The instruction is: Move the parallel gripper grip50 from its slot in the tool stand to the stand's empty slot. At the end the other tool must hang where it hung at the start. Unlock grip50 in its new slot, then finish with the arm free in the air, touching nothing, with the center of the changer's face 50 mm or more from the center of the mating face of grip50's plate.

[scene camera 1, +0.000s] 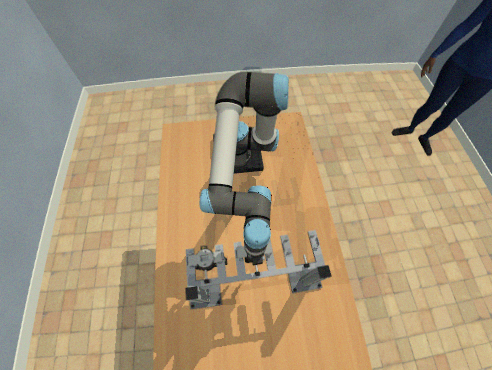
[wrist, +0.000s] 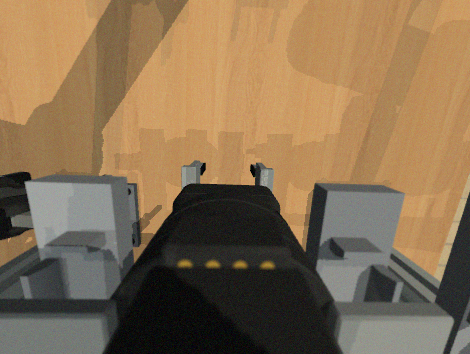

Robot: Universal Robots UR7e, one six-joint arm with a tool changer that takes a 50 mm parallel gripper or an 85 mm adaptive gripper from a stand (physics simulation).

Labels:
One and the same spot on a tool stand: (wrist: pixel 86 226) is (scene camera 1: pixel 239 245).

